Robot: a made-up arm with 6 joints. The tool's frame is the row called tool.
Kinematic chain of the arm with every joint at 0, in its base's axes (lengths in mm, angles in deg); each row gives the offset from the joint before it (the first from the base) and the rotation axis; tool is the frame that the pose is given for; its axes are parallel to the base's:
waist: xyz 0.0 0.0 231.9 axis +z
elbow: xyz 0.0 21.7 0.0 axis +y
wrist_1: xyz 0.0 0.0 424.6 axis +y
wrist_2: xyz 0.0 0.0 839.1 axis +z
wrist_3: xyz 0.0 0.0 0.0 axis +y
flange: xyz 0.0 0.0 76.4 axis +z
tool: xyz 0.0 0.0 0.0
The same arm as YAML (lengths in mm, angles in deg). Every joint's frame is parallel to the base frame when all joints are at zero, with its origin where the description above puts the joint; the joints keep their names.
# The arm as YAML. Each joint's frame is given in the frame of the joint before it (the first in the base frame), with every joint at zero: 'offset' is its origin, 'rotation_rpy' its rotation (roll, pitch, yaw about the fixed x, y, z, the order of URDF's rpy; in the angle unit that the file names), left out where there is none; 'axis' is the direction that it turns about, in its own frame. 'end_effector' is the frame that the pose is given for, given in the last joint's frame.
length_unit: mm
angle_unit: deg
chain:
  - id: waist
    offset: [0.0, 0.0, 231.9]
    axis: "+z"
  - id: elbow
    offset: [0.0, 21.7, 0.0]
    axis: "+y"
  - id: wrist_1
    offset: [0.0, 0.0, 424.6]
    axis: "+y"
  - id: wrist_2
    offset: [0.0, 0.0, 839.1]
    axis: "+z"
  - id: wrist_3
    offset: [0.0, 0.0, 0.0]
    axis: "+y"
  - id: flange
    offset: [0.0, 0.0, 76.4]
    axis: "+z"
end_effector:
  offset: [0.0, 0.0, 0.0]

